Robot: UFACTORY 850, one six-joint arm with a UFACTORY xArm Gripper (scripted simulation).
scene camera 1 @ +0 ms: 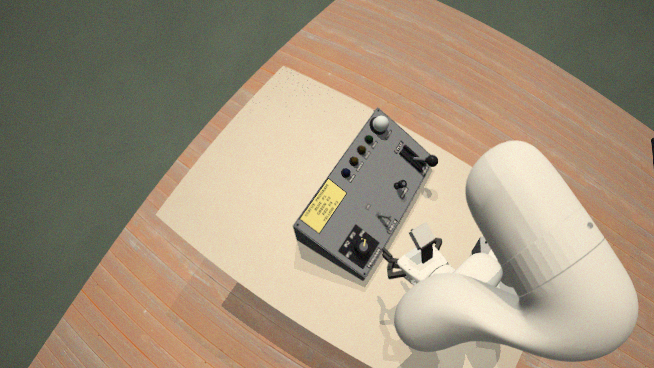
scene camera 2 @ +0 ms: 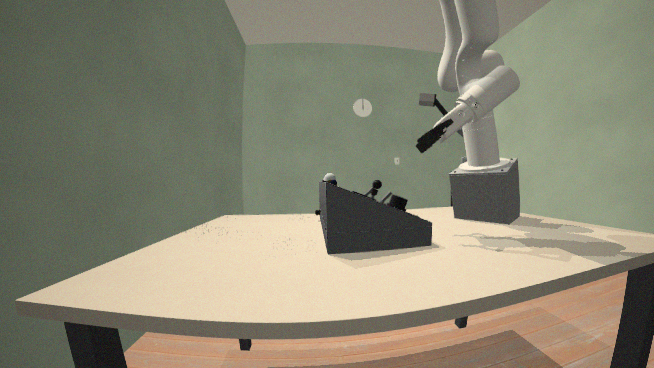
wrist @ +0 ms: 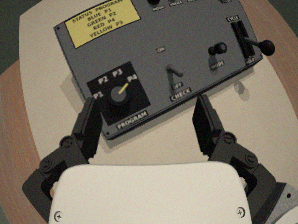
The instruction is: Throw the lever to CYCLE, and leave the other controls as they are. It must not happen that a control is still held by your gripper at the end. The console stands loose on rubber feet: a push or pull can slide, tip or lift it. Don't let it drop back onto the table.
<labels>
My gripper shows in scene camera 1, in scene camera 2 and in the wrist view (147, 107). A grey sloped console shows in scene camera 1, in scene camera 2 (354, 222) and in the wrist view. One and the same spot on the grey sloped console: (wrist: 166, 59) is (scene camera 1: 374, 210). One and the same spot on my gripper: (scene camera 1: 392, 262) is (scene camera 2: 434, 128).
</labels>
